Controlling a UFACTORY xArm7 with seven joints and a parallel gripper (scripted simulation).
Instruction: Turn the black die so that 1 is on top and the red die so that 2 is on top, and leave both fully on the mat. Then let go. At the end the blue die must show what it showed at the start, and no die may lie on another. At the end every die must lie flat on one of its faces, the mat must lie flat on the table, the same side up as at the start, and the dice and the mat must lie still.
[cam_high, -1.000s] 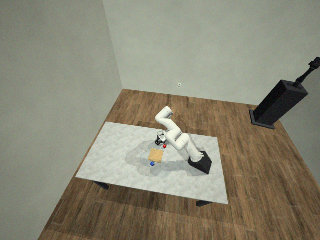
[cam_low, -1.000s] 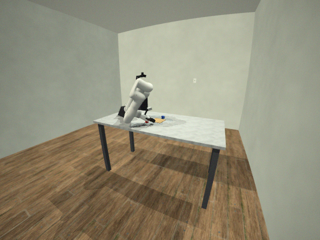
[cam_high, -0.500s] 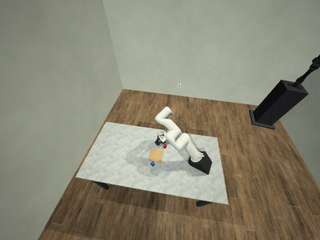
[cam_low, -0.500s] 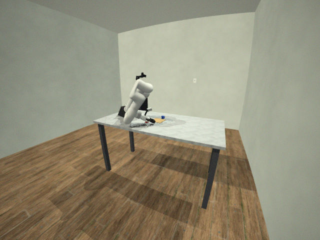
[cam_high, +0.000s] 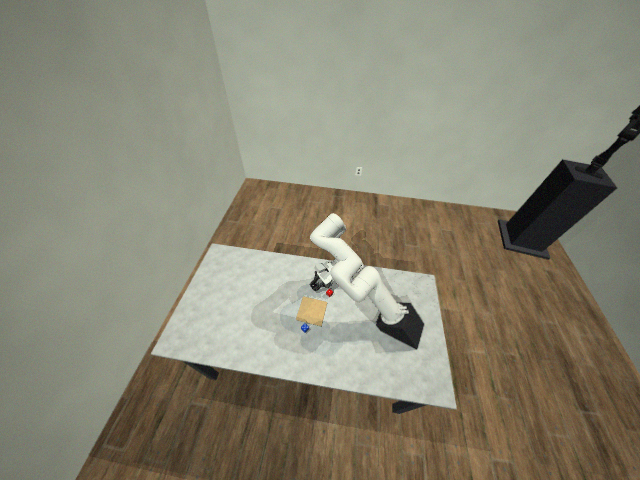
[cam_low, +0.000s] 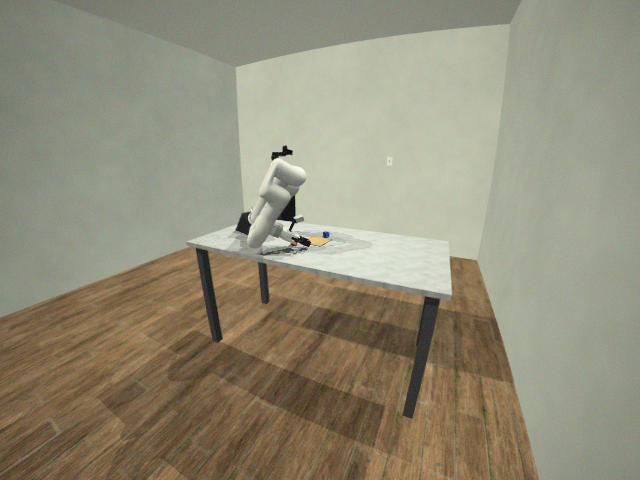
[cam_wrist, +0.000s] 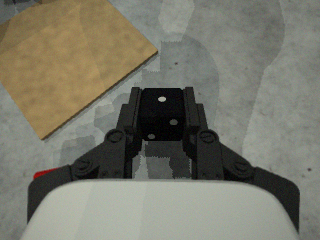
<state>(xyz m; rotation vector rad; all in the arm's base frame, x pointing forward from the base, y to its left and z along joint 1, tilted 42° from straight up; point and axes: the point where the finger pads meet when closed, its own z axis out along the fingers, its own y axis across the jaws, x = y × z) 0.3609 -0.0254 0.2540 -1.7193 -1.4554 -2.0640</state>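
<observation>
The black die lies 10 mm below my hand. Round my hand: blue die (240 mm to the left, 20 mm below, 20 mm behind); then red die (90 mm behind, 20 mm below, 10 mm to the left); then tan mat (130 mm to the left, 30 mm below, 30 mm behind).
</observation>
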